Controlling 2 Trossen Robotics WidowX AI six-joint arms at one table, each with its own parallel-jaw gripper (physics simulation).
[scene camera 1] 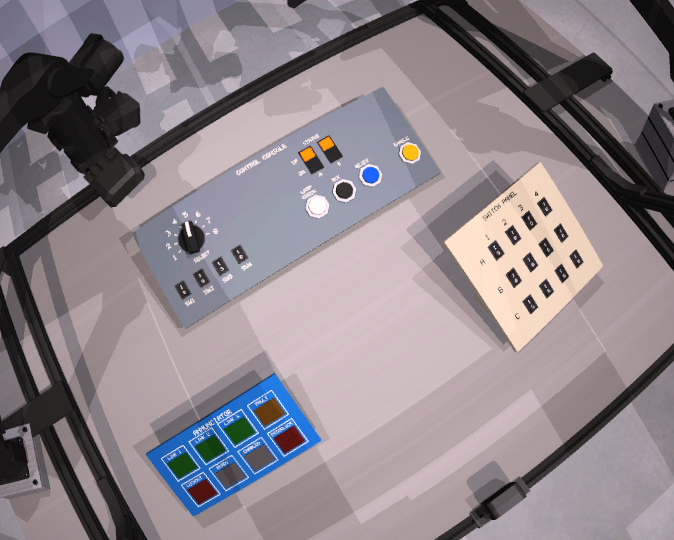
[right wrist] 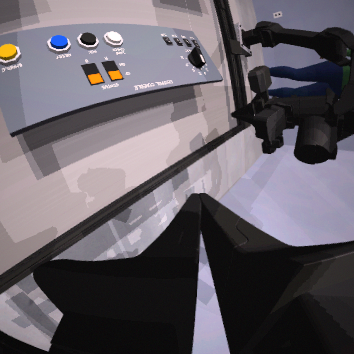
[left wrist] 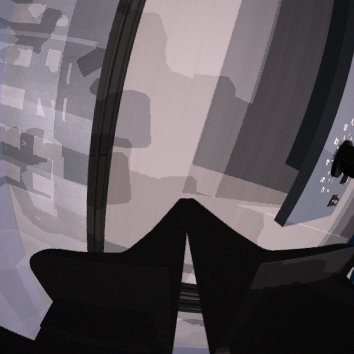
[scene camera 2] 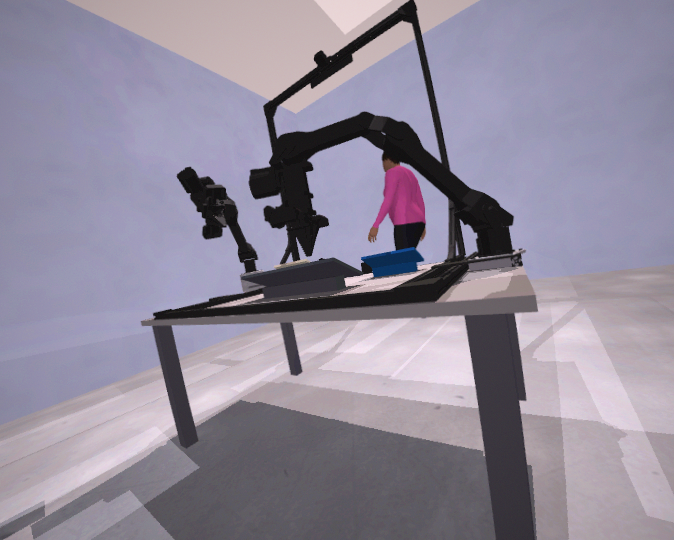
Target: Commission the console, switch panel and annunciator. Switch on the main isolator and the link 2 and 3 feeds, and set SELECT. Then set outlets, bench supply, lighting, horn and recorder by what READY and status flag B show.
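Places are measured from the left arm's base along level axes (x down, y left, z ahead), in millimetres.
Pixels of known places: left gripper, fingertip midpoint: (right wrist: pixel 231 114) (left wrist: pixel 185 204) (scene camera 2: pixel 309 256); right gripper, fingertip midpoint: (scene camera 1: pixel 290 6) (right wrist: pixel 197 199) (scene camera 2: pixel 225 226); left arm's base, origin of the base link: (scene camera 1: pixel 10 461) (right wrist: pixel 245 38) (scene camera 2: pixel 496 254); right arm's base, origin of the base link: (scene camera 2: pixel 251 272).
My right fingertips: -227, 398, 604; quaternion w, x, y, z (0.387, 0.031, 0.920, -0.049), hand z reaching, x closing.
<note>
Ahead of a thing's pixels: the offset from my right fingertips to its middle, as dx, dy, dz. "pt": to the spot under its first point.
The grey control console @[+211, -164, -86] (scene camera 1: pixel 270 208) (scene camera 2: pixel 303 275) (right wrist: pixel 150 65) has its SELECT knob @[+171, -189, -218] (scene camera 1: pixel 191 237) (right wrist: pixel 197 58) pointing at 5. Status flags A @[pt +176, -132, -35] (scene camera 1: pixel 310 159) and B @[pt +177, -126, -5] (scene camera 1: pixel 330 149) both show orange at the UP end. The rockers on the console and on the cream switch panel @[+210, -350, +179] (scene camera 1: pixel 478 253) are too small to read surely. The blue annunciator @[+221, -457, -248] (scene camera 1: pixel 312 435) (scene camera 2: pixel 393 261) has dark-looking tiles; READY @[pt +207, -499, -259] (scene camera 1: pixel 230 475) is grey. My left gripper (scene camera 1: pixel 114 194) (scene camera 2: pixel 308 252) (left wrist: pixel 185 204) is shut and empty above the table beside the console's knob end. My right gripper (right wrist: pixel 197 199) is shut and empty, beyond the table edge in its wrist view.
A black frame (scene camera 1: pixel 225 115) (left wrist: pixel 102 150) borders the table. Lamp check, ACK, RESET and a yellow button @[+195, -159, +99] (scene camera 1: pixel 410 152) sit on the console. An overhead gantry (scene camera 2: pixel 430 101) stands behind. A person in pink (scene camera 2: pixel 405 196) is beyond the table. My left arm also shows in the right wrist view.
</note>
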